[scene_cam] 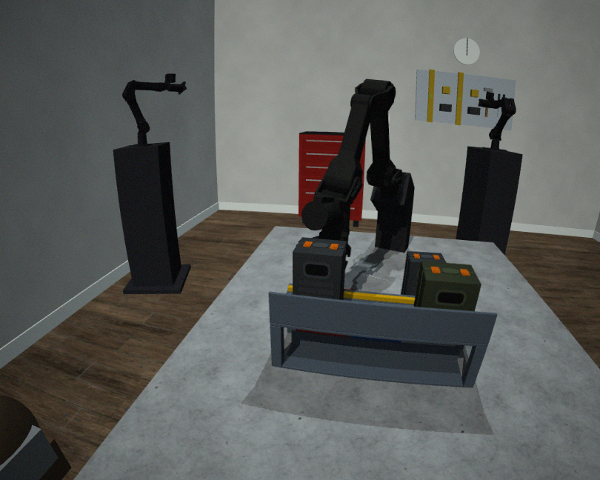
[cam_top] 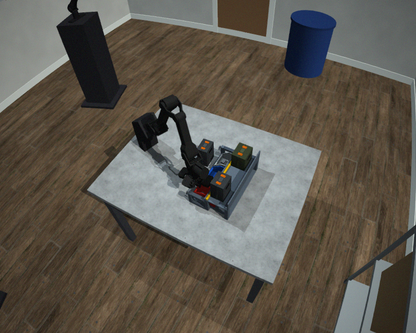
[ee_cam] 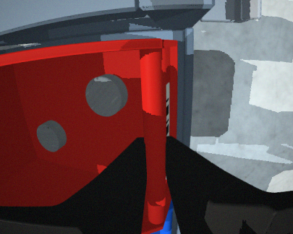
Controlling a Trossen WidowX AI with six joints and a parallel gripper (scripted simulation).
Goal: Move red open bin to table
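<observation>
The red open bin is 6 cm ahead of my hand, 2 cm to the right of it and 3 cm below it. Round my hand: yellow rail (13 cm ahead, 7 cm to the left, 2 cm above); then grey bin (14 cm ahead, 19 cm to the left, 5 cm below); then blue bin (10 cm ahead, 8 cm to the left, 5 cm below).
</observation>
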